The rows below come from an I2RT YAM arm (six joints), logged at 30 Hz.
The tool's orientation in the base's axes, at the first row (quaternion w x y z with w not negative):
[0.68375 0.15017 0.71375 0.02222]
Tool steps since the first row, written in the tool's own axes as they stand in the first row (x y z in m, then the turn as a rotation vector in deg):
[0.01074 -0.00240 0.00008 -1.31 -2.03 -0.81]
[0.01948 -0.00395 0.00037 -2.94 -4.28 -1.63]
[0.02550 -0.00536 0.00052 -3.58 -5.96 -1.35]
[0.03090 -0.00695 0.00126 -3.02 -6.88 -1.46]
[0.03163 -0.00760 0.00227 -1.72 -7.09 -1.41]
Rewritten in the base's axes. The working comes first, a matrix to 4 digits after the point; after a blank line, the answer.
The tool's axes in the first row as the columns of a matrix, in the base's axes (used below as rounded here):
[-0.0199 0.1840 0.9827]
[0.2448 0.9539 -0.1736]
[-0.9694 0.2371 -0.0640]

[-0.00058 0.00033 -0.01099 -1.14 -2.12 0.84]
[-0.00075 0.00094 -0.01984 -2.33 -4.52 1.94]
[-0.00098 0.00104 -0.02602 -2.35 -6.33 2.14]
[-0.00066 0.00072 -0.03168 -2.64 -7.05 1.39]
[0.00020 0.00010 -0.03261 -2.66 -6.94 0.08]

